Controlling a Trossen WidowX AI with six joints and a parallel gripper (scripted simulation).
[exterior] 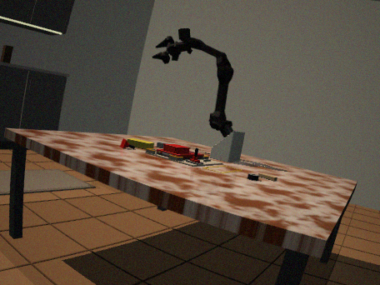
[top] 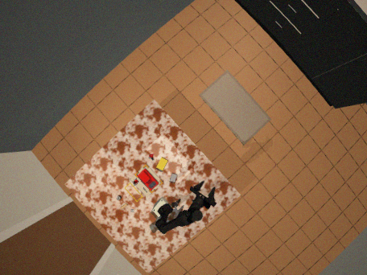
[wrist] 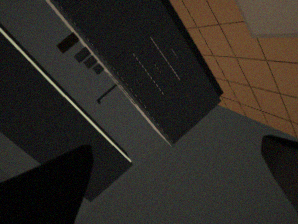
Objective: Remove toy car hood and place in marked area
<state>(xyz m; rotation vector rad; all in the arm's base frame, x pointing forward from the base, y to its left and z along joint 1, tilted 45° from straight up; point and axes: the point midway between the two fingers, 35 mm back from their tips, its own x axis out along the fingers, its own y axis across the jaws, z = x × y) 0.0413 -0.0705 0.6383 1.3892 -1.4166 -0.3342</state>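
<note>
The yellow block is 48 cm below my gripper tip, 26 cm to the left of it and 26 cm ahead of it. From my gripper tip the other things lie so: tan stick 85 cm to the left, 49 cm below, 18 cm ahead; then black wheel 83 cm to the left, 49 cm below, 28 cm ahead.
</note>
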